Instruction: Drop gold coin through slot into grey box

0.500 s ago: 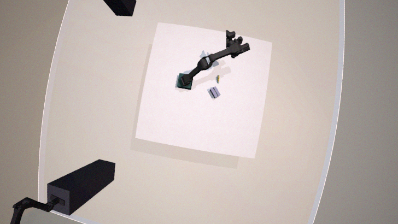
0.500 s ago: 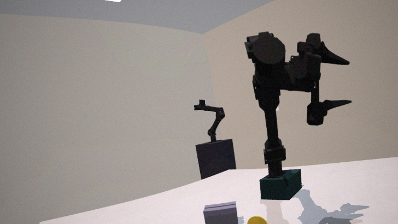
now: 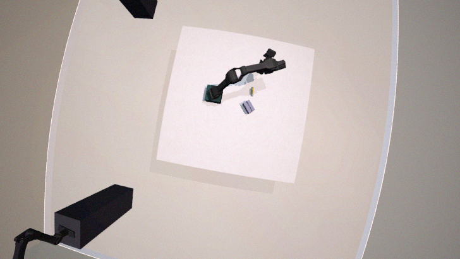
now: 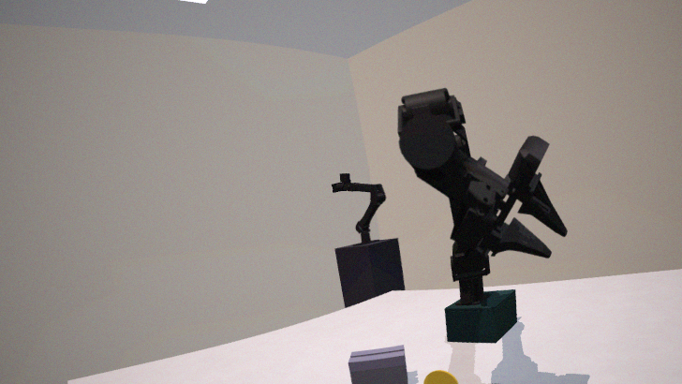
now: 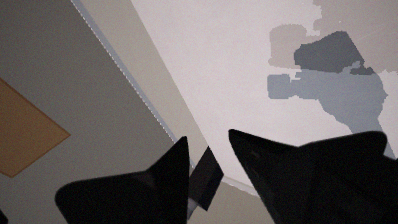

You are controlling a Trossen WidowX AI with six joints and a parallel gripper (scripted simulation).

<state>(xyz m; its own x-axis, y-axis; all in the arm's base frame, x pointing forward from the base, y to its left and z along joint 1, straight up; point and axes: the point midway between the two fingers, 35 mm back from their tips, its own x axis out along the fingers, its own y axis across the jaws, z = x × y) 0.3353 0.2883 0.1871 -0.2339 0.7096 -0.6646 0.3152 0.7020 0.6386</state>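
Now: gripper tip 10 mm past the coin, 210 mm to the left of it and 220 mm above it.
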